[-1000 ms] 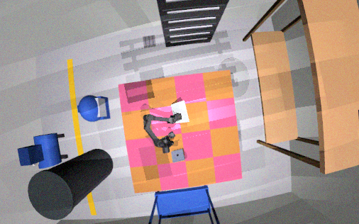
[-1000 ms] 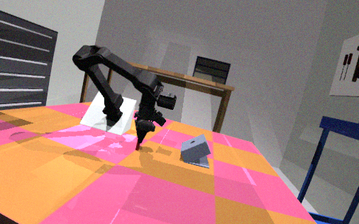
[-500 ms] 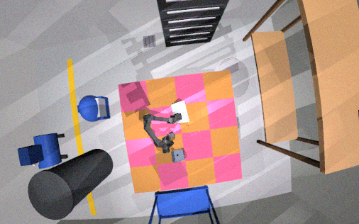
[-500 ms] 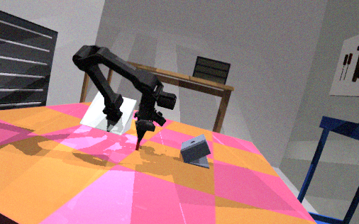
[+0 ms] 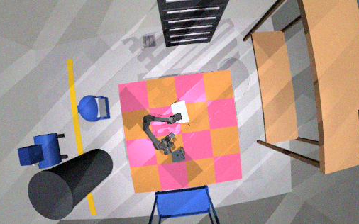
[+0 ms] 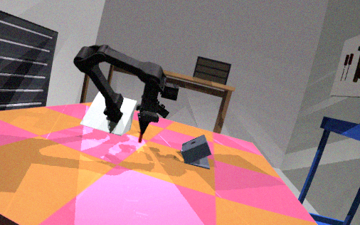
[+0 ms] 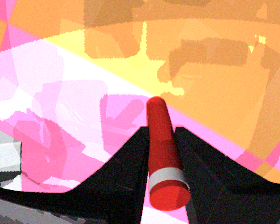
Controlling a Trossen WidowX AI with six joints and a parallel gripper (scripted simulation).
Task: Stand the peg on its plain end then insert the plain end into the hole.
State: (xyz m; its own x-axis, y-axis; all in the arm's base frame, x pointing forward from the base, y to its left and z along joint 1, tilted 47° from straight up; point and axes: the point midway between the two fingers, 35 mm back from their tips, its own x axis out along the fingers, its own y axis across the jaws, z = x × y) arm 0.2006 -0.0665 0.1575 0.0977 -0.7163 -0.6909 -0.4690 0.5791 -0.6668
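The grey sloped panel lies 220 mm ahead of my gripper tip, 80 mm to the left of it and 20 mm below it. From my gripper tip the other things lie so: red peg (20 mm above).
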